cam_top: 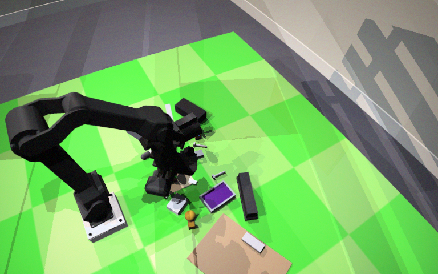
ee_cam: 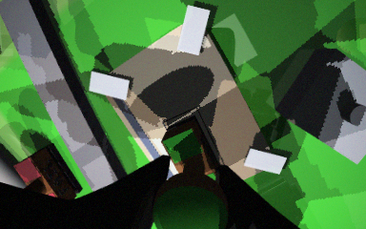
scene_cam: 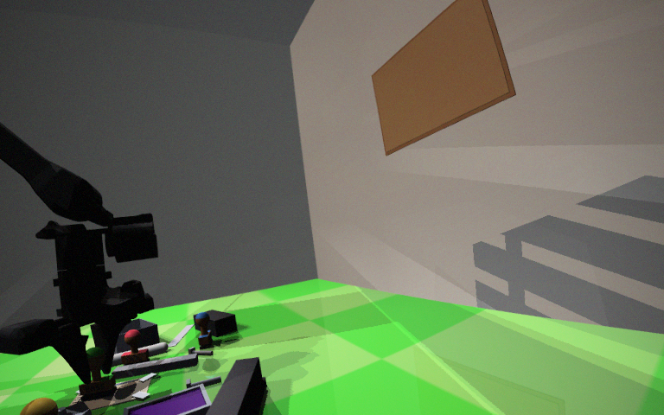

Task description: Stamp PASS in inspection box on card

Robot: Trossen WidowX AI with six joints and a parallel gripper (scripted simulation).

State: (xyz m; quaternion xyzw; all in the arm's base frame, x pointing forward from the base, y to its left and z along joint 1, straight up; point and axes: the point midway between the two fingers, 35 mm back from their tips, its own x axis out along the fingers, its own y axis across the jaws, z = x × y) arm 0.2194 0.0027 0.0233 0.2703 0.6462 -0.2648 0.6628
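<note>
Right now my gripper tip is right at the green-knobbed PASS stamp. Also, from my gripper tip: taped card: 10 mm ahead, 10 mm to the right, 30 mm below; grey block: 20 mm behind, 80 mm to the right, 10 mm below; grey bar: 70 mm ahead, 50 mm to the left, 20 mm below.
</note>
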